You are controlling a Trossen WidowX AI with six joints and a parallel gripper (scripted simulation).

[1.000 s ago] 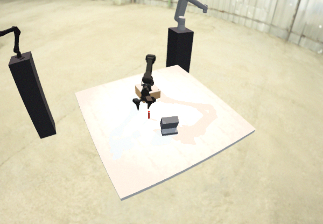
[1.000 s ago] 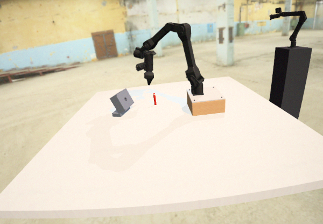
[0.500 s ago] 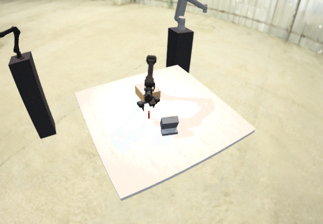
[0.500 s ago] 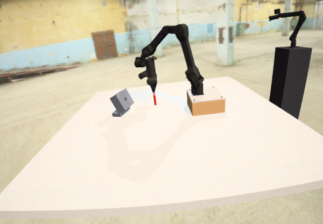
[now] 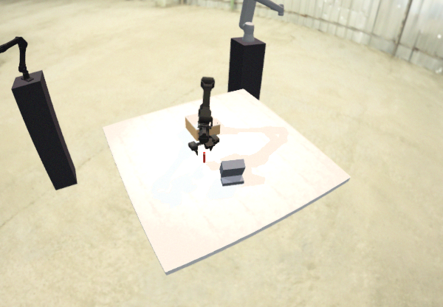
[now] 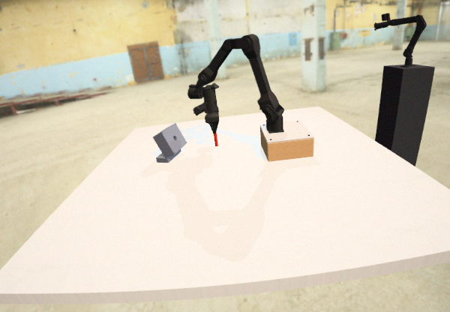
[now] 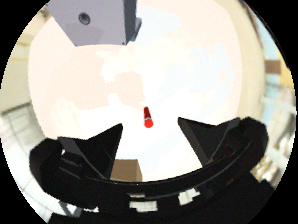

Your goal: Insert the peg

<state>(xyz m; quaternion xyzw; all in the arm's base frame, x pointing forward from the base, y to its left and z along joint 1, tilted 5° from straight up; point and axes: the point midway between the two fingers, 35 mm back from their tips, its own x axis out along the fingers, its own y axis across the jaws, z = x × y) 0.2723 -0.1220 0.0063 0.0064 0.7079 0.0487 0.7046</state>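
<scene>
Right now my gripper tip is 2 cm above the thin red peg. Round my gripper tip: grey sloped panel 20 cm ahead, 9 cm to the left, 1 cm above.
</scene>
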